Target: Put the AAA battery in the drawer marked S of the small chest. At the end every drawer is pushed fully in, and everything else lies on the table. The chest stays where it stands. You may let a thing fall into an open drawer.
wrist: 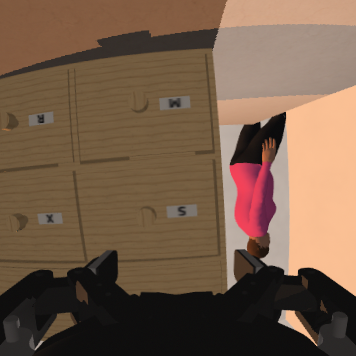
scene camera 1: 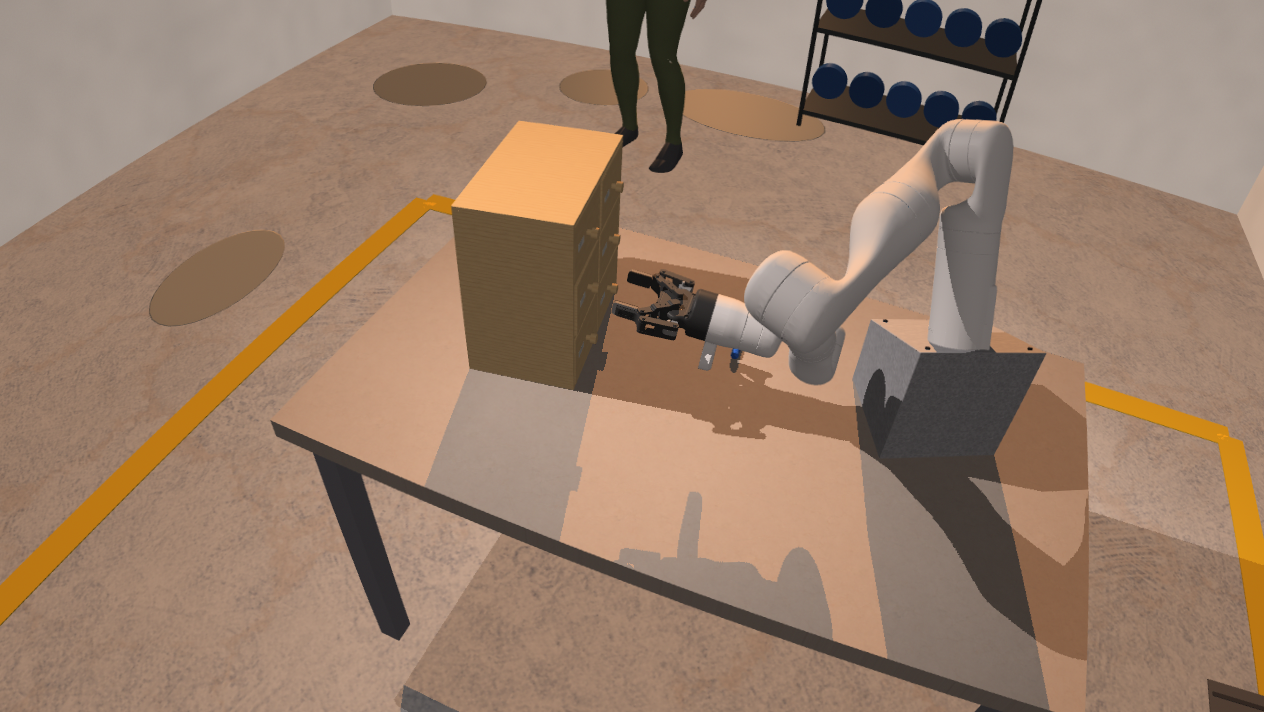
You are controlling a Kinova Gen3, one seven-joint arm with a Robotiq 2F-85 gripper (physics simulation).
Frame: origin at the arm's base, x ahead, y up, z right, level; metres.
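Seen in the pictures: gripper, fingertip midpoint: (wrist: 175, 263) (scene camera 1: 620, 290); arm's base, origin of the base link: (scene camera 1: 957, 342).
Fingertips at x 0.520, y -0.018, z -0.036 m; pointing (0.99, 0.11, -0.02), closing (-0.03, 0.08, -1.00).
Note:
Offsets run from my fingertips to a thing's middle. "*": to the spot under its first point. Level surfaces: height alone.
The small wooden chest @(dy -0.023, dx +0.160, dz +0.088 m) (scene camera 1: 521, 291) stands on the table @(dy -0.186 m) (scene camera 1: 495, 442). The wrist view shows its front upside down. The S drawer @(dy -0.025, dx +0.143, dz +0.017 m) (wrist: 110, 200), with its round knob @(* dy -0.026, dx +0.042, dz +0.022 m) (wrist: 147, 216), looks flush with the front. My gripper (scene camera 1: 632, 295) (wrist: 175, 263) is open and empty, a little in front of the chest. In the wrist view its fingertips show beyond the S drawer's knob, nearer the bottom of the view. A small blue object @(dy -0.179, dx -0.182, dz +0.137 m) (scene camera 1: 735, 352) lies on the table below the arm; it is too small to tell whether it is the AAA battery.
The M drawer @(dy -0.132, dx +0.144, dz +0.017 m) (wrist: 110, 130), R drawer @(dy -0.132, dx +0.152, dz +0.160 m) (wrist: 35, 145) and X drawer @(dy -0.025, dx +0.152, dz +0.160 m) (wrist: 40, 245) look flush too. A small pale object (scene camera 1: 707, 356) lies near the blue one. The arm's base block (scene camera 1: 955, 406) stands at the table's right. People stand beyond the table.

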